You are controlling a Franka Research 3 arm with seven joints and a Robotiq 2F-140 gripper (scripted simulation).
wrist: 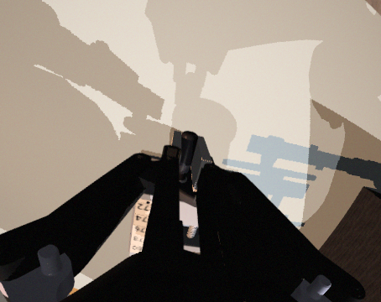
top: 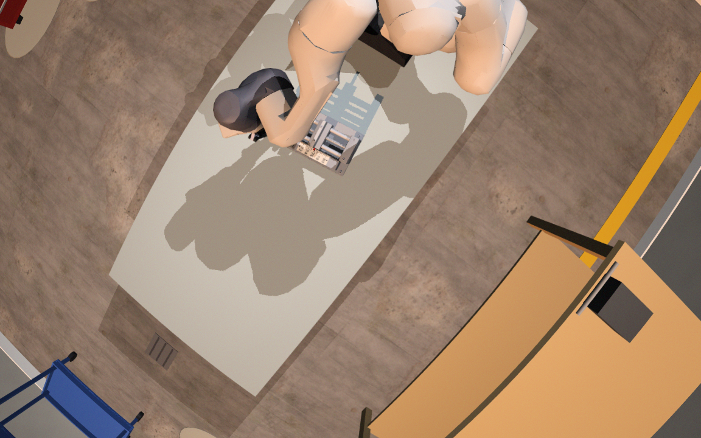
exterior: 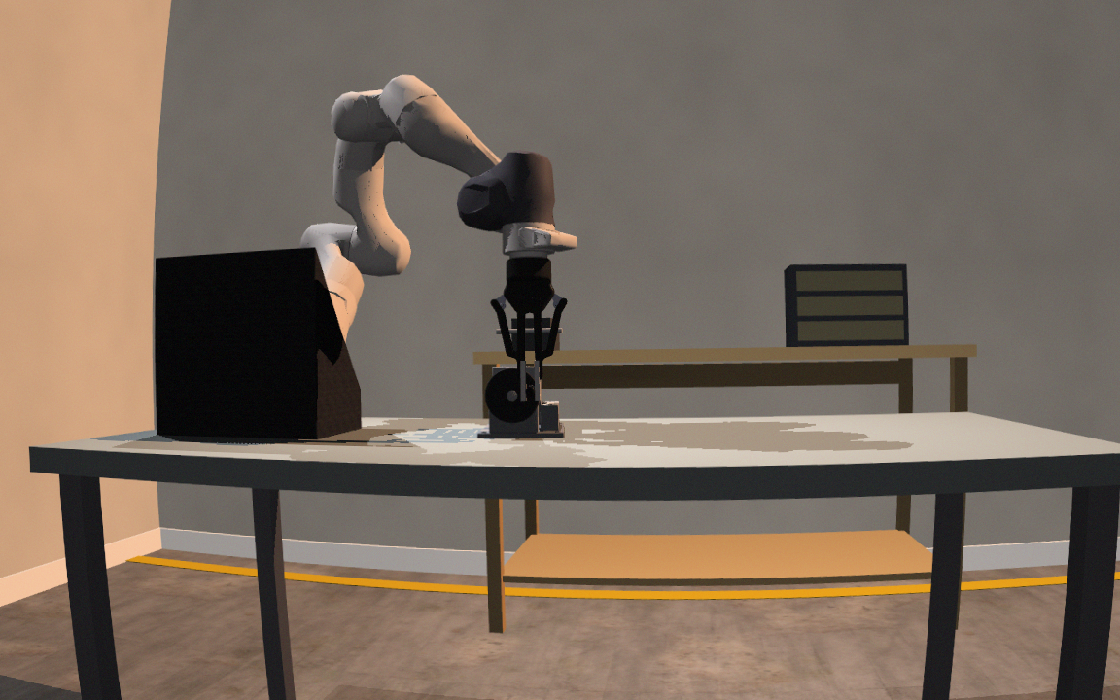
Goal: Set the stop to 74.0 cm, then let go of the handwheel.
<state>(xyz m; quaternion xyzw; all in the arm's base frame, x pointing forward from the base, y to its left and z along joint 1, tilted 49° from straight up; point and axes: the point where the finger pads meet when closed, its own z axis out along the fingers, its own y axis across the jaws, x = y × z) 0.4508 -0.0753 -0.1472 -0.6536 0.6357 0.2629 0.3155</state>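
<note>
My gripper is now 2 cm to the right of the black handwheel, 2 cm above it and 1 cm past it.
</note>
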